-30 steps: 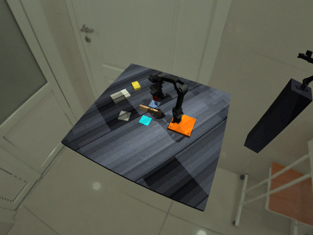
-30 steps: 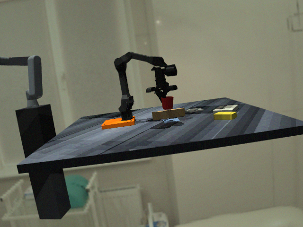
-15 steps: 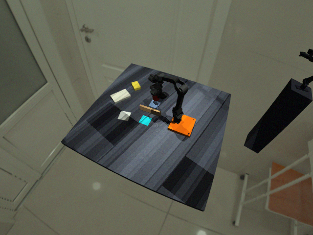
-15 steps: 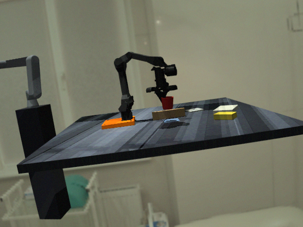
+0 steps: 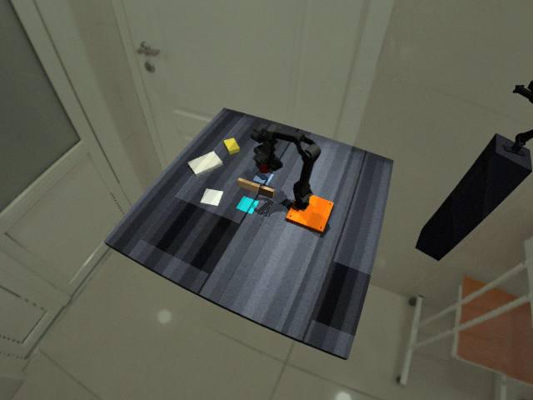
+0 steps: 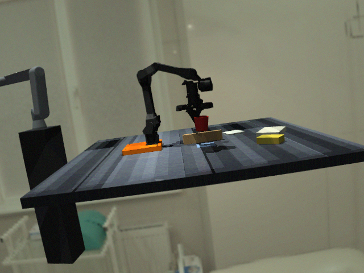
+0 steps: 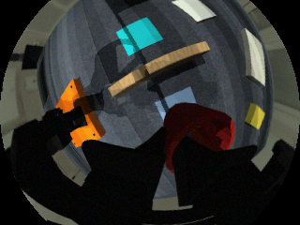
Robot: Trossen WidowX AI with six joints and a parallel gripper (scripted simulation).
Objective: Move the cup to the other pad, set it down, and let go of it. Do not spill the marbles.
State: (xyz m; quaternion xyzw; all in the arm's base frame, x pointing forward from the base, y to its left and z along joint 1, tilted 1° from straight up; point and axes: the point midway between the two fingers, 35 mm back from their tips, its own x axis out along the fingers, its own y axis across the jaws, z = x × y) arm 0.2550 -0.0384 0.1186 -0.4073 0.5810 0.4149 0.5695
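The teal pad is 20 cm to the left of my gripper tip, 12 cm below it and 1 cm behind it. From my gripper tip the other things lie so: wooden block (10 cm below, 9 cm to the left, 1 cm ahead); then light blue pad (12 cm below, 4 cm ahead, 2 cm to the right); then cup (3 cm ahead, 1 cm to the right).
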